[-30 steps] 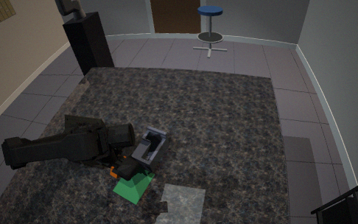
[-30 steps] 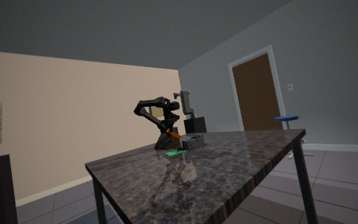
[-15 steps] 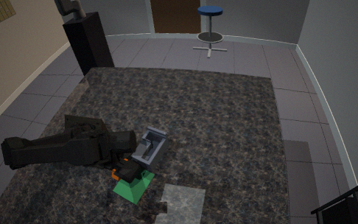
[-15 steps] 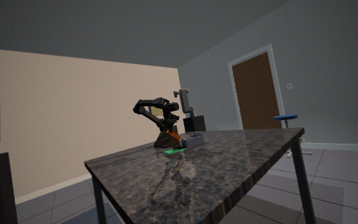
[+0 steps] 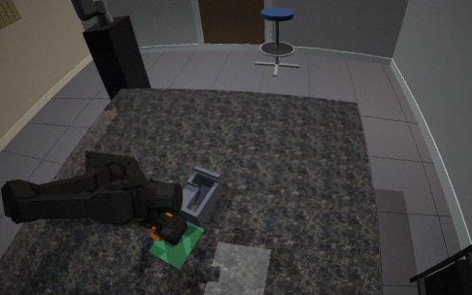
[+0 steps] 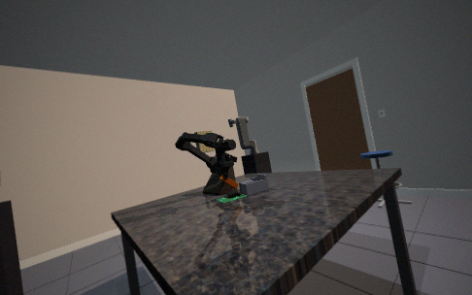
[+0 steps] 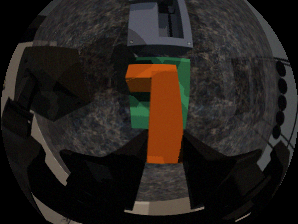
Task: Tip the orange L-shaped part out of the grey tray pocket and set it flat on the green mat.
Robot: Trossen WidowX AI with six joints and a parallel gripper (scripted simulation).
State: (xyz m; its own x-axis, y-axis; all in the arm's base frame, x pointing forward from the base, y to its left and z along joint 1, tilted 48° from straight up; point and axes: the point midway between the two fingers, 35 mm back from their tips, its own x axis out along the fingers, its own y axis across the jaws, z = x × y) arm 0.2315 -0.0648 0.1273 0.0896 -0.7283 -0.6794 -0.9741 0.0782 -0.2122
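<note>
Right now my gripper tip is 2 cm to the right of the green mat and 13 cm above it. Also, from my gripper tip: orange L-shaped part 1 cm behind, 3 cm to the left, 3 cm below.
</note>
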